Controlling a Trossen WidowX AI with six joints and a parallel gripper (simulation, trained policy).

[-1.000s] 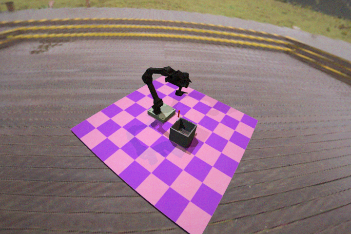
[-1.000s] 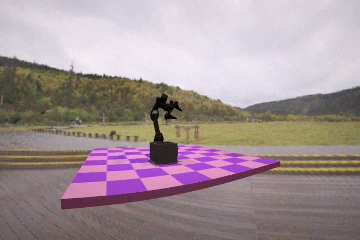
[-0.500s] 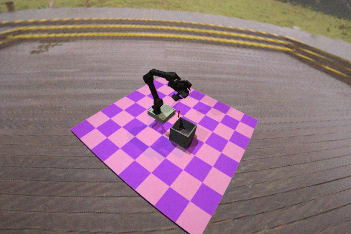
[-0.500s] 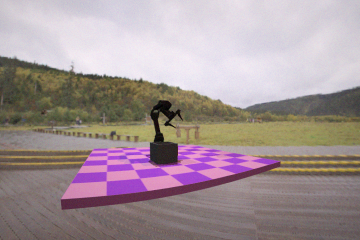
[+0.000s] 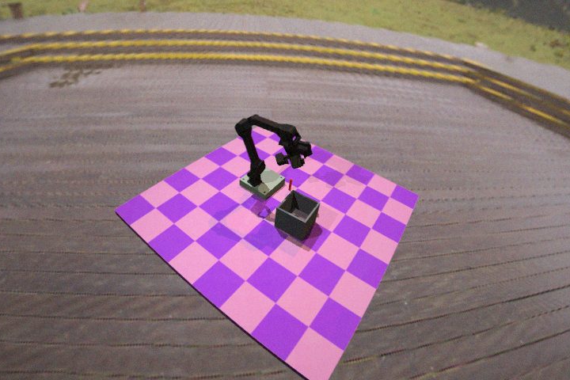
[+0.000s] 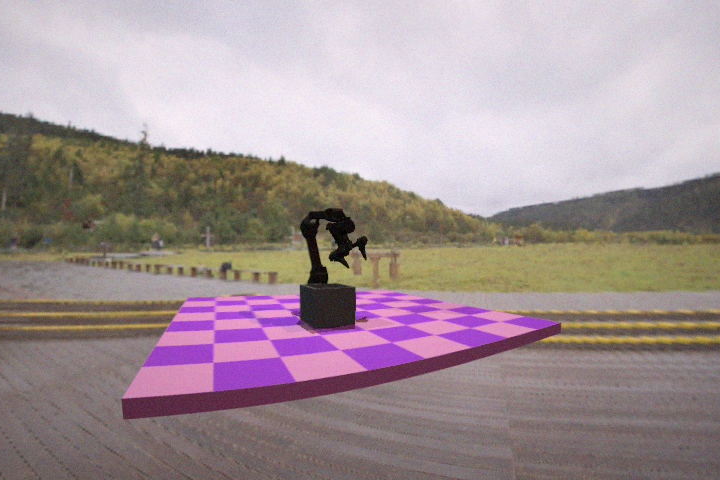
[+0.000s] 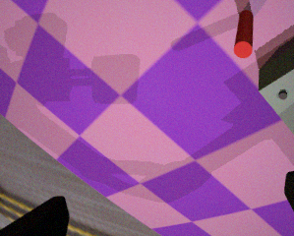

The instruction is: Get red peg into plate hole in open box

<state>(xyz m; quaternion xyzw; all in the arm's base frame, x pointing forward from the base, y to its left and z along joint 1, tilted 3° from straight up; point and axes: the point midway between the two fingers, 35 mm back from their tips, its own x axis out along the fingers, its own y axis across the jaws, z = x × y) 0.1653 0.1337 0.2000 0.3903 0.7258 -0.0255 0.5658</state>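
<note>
Right now my gripper tip is 170 mm above the red peg, 10 mm to the left of it and 10 mm past it. The rest, counted from my gripper tip: pale plate: 190 mm to the right, 180 mm ahead, 170 mm below.
</note>
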